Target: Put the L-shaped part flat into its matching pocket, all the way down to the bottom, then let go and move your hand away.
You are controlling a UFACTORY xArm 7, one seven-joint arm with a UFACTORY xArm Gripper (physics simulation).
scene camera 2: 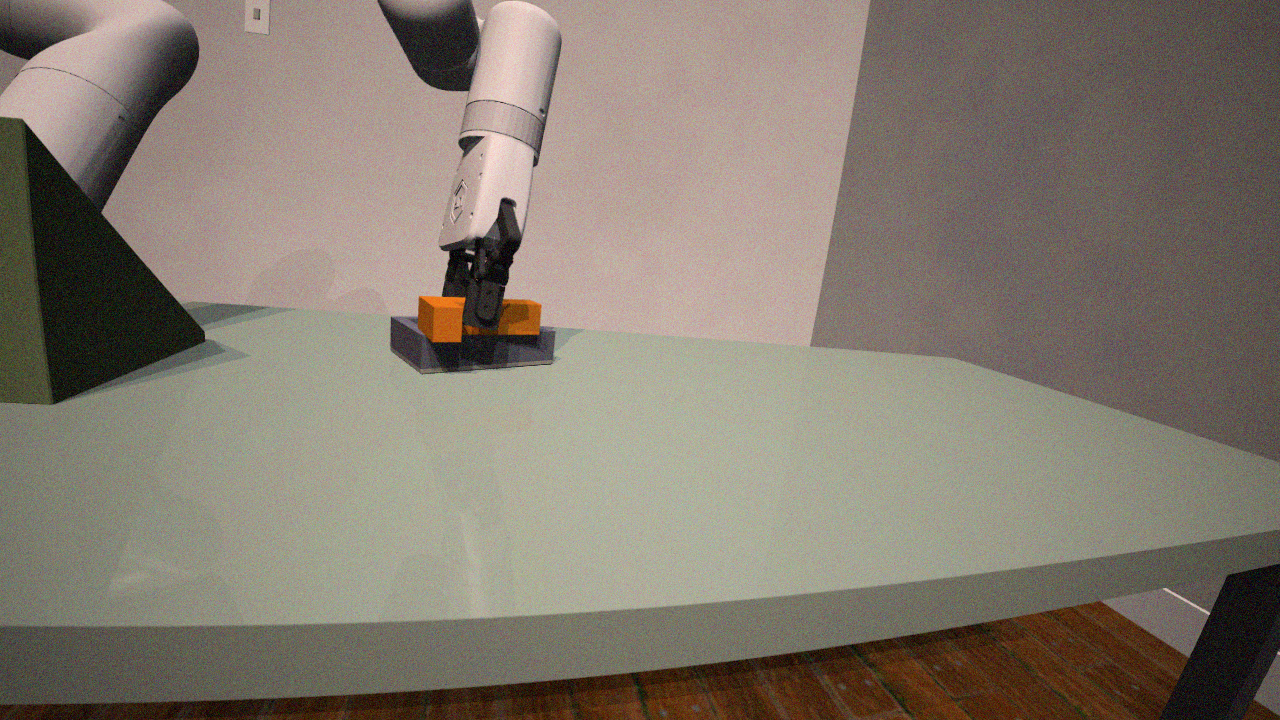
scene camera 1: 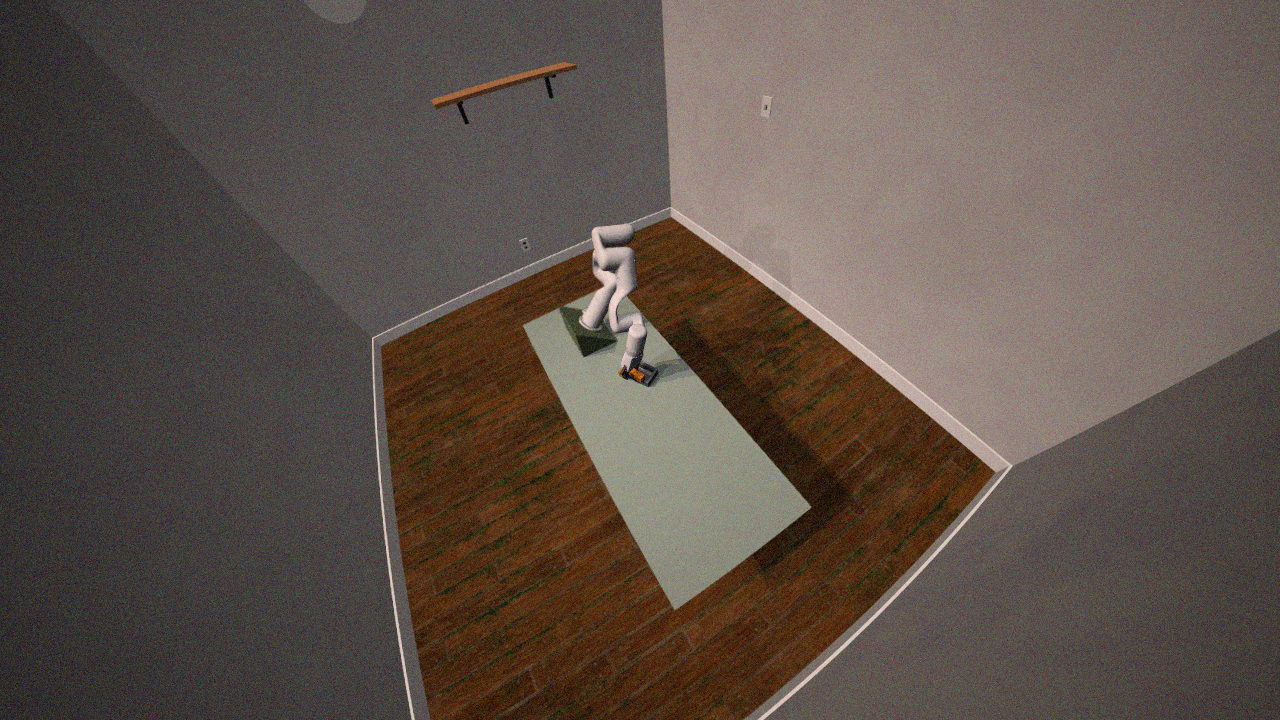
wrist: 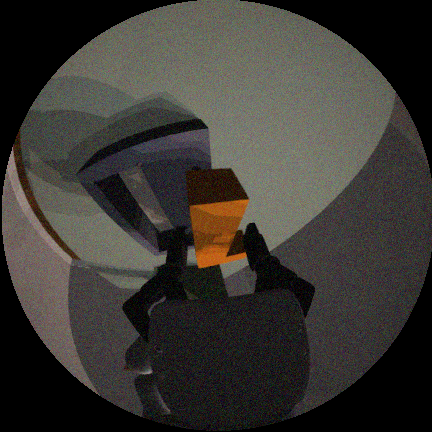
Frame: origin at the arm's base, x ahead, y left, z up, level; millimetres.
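Where they show: gripper, fingertip midpoint: (scene camera 2: pixel 465 326) (scene camera 1: pixel 630 373) (wrist: pixel 215 232); arm's base, link origin: (scene camera 1: pixel 590 324).
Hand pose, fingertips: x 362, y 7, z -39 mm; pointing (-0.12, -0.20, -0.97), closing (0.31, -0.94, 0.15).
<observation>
Things, the pixels of their top centre, and the offset from my fingertips. Level surfaces: height alone.
- orange L-shaped part, top centre: (wrist: pixel 230 244) (scene camera 2: pixel 487 303) (scene camera 1: pixel 631 373) dx +18, dy -1, dz +23 mm
- dark grey-purple pocket tray, top centre: (wrist: pixel 165 222) (scene camera 2: pixel 474 323) (scene camera 1: pixel 640 370) dx +9, dy +50, dz -6 mm
- pale green table, surface height: dz -43 mm
The orange L-shaped part (scene camera 1: pixel 637 376) (scene camera 2: pixel 440 319) (wrist: pixel 217 220) is over the dark grey-purple pocket tray (scene camera 1: pixel 648 381) (scene camera 2: pixel 487 355) (wrist: pixel 150 144). In scene camera 2 it looks roughly level and stands above the tray's rim, not sunk in. In the wrist view its near end is at the tray's right side, and part of the tray's recess shows to its left. My gripper (scene camera 2: pixel 469 304) (wrist: pixel 215 232) points down, with one finger on each side of the part, and is shut on it. The part's underside and its exact fit over the pocket are hidden.
The tray stands on a pale green table (scene camera 1: pixel 689 474) (scene camera 2: pixel 716 465). A dark green wedge-shaped block (scene camera 1: pixel 586 340) (scene camera 2: pixel 107 313) stands by the arm's base, to the left of the tray in scene camera 2. A wooden shelf (scene camera 1: pixel 505 84) hangs on the wall.
</observation>
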